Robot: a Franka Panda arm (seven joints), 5 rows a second.
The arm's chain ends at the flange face. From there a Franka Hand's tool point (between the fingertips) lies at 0.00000 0.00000 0.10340 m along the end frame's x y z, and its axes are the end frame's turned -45 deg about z.
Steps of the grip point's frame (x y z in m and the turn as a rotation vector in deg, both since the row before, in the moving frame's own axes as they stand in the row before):
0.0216 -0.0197 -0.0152 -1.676 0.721 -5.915
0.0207 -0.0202 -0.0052 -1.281 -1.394 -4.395
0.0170 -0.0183 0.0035 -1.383 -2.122 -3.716
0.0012 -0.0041 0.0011 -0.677 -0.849 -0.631
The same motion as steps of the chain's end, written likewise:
-0.0018 -0.0303 -0.0151 -0.675 1.695 -5.915
0.0004 -0.0323 -0.0051 -1.892 -0.080 -4.395
-0.0001 -0.0295 0.0036 -2.478 -0.523 -3.716
-0.0018 -0.0057 0.0011 -1.079 -0.122 -0.631

